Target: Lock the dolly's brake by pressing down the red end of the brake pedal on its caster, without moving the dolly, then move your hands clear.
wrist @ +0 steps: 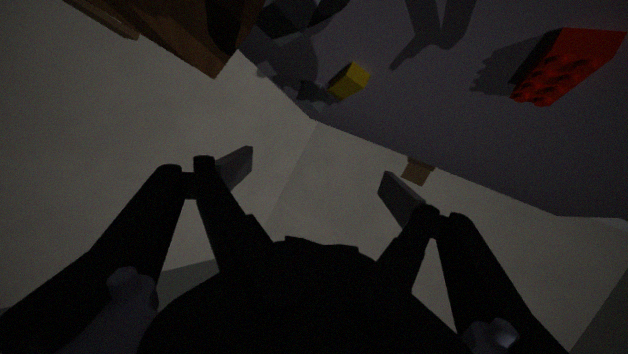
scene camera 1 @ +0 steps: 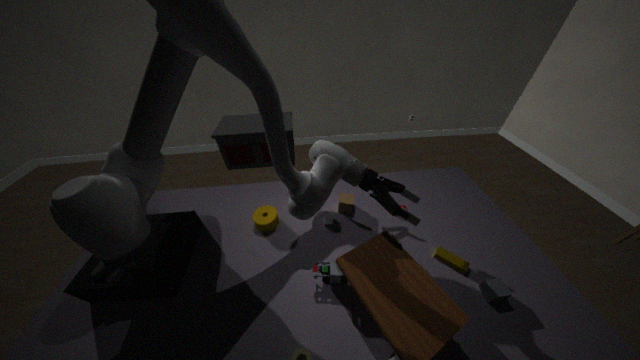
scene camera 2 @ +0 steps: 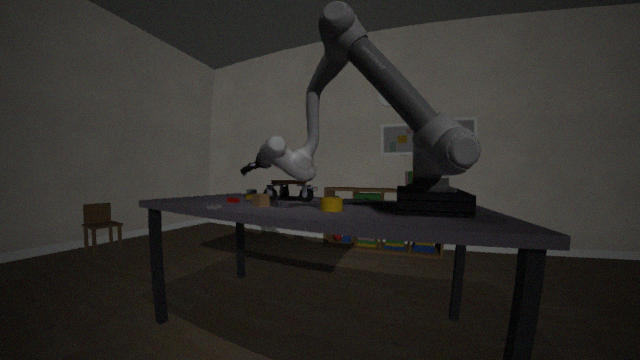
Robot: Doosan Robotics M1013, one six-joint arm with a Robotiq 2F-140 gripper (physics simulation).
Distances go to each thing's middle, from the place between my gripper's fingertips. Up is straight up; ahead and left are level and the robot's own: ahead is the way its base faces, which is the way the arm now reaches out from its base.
Now: the yellow bar [wrist: 352, 79] 12 cm ahead of my hand, 12 cm to the right of it and 17 cm below it.
